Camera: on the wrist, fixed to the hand. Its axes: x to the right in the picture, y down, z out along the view.
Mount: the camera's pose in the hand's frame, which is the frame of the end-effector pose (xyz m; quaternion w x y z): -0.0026 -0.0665 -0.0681 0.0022 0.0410 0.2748 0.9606
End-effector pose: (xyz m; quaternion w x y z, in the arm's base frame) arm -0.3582 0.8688 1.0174 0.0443 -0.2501 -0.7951 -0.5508
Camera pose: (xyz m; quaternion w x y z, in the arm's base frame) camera -0.3996 0.7889 0.9862 0.7579 -0.6111 0.2281 0.0052
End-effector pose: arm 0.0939 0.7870 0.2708 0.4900 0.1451 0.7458 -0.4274
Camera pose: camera 0.0116 0.8012 0.3165 0.2007 0.8543 -0.0206 0.4791
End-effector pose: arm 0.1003 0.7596 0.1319 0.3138 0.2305 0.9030 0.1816
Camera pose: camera 0.0377 0.6907 0.1519 0.4314 -0.8309 0.1258 -0.3282
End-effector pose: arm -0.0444 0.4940 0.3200 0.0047 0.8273 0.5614 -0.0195
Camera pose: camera -0.1053 0.5182 0.3891 0.1695 -0.5467 0.7930 -0.2088
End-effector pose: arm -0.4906 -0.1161 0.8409 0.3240 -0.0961 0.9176 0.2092
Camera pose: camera -0.5056 -0.2058 0.8690 0.4485 -0.8371 -0.1920 -0.2477
